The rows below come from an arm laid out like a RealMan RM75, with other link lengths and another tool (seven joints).
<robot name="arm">
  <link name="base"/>
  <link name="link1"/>
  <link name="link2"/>
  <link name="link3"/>
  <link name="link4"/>
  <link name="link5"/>
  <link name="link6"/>
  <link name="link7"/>
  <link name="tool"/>
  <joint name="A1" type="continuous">
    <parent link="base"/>
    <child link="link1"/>
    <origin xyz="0 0 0.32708"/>
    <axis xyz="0 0 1"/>
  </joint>
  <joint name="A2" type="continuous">
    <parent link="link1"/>
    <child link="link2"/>
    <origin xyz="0 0 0" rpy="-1.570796 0 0"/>
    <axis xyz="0 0 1"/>
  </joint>
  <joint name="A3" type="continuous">
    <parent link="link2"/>
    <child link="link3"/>
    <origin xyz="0 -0.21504 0" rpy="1.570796 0 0"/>
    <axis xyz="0 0 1"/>
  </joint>
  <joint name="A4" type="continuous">
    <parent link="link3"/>
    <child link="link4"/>
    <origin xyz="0 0 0" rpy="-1.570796 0 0"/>
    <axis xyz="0 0 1"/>
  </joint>
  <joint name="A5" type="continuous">
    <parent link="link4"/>
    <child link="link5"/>
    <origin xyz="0 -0.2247 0" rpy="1.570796 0 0"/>
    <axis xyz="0 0 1"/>
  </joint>
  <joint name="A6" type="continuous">
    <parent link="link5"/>
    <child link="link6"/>
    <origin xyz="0 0 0" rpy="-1.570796 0 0"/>
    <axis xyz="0 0 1"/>
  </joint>
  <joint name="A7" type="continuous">
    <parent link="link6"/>
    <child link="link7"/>
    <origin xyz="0 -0.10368 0" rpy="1.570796 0 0"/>
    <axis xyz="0 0 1"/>
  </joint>
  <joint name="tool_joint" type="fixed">
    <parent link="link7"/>
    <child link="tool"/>
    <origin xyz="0.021 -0.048 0.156" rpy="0 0.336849 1.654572"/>
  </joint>
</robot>
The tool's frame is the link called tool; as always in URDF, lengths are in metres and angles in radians. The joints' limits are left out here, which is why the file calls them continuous.
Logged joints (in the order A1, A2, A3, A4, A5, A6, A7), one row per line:
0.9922, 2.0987, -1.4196, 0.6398, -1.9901, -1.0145, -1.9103
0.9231, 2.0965, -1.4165, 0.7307, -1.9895, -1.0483, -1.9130
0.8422, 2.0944, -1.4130, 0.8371, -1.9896, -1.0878, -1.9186
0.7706, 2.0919, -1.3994, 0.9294, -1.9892, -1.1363, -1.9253
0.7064, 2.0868, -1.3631, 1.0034, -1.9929, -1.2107, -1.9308
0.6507, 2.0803, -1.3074, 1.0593, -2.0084, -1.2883, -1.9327
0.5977, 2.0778, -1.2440, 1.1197, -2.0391, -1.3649, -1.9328
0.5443, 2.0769, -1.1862, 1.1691, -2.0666, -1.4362, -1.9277
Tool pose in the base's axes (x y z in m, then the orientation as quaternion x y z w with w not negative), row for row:
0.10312, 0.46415, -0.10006, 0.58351, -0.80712, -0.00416, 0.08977
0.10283, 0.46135, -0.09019, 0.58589, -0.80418, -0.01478, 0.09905
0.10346, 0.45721, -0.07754, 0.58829, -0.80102, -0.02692, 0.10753
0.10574, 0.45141, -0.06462, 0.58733, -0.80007, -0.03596, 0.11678
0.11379, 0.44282, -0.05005, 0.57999, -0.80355, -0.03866, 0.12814
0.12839, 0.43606, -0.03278, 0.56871, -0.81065, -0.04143, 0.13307
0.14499, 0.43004, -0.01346, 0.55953, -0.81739, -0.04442, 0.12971
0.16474, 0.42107, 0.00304, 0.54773, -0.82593, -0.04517, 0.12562
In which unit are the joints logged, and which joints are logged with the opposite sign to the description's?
The joints are logged in radians. Opposite sign: A4, A7.
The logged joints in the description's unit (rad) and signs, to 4 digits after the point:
0.9922, 2.0987, -1.4196, -0.6398, -1.9901, -1.0145, 1.9103
0.9231, 2.0965, -1.4165, -0.7307, -1.9895, -1.0483, 1.9130
0.8422, 2.0944, -1.4130, -0.8371, -1.9896, -1.0878, 1.9186
0.7706, 2.0919, -1.3994, -0.9294, -1.9892, -1.1363, 1.9253
0.7064, 2.0868, -1.3631, -1.0034, -1.9929, -1.2107, 1.9308
0.6507, 2.0803, -1.3074, -1.0593, -2.0084, -1.2883, 1.9327
0.5977, 2.0778, -1.2440, -1.1197, -2.0391, -1.3649, 1.9328
0.5443, 2.0769, -1.1862, -1.1691, -2.0666, -1.4362, 1.9277

